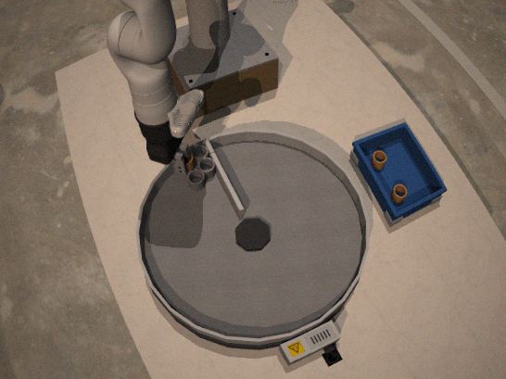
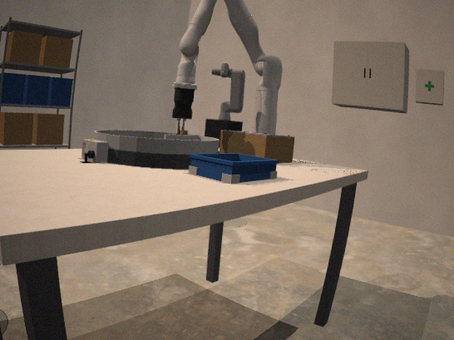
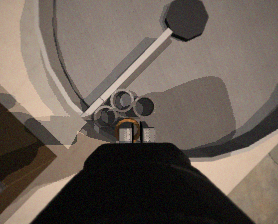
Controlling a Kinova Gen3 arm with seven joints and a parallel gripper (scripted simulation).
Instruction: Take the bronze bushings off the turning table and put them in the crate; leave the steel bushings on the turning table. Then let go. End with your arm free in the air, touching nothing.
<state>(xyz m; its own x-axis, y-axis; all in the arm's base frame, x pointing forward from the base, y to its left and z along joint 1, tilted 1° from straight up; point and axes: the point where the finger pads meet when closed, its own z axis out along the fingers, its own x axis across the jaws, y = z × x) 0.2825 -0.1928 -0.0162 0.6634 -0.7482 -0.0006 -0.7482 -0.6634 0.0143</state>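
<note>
Now: the blue crate 390 mm to the left of my hand, 200 mm ahead of it and 70 mm below it. From my hand the other things lie so: round grey turning table: 170 mm ahead, 50 mm to the left, 40 mm below.
</note>
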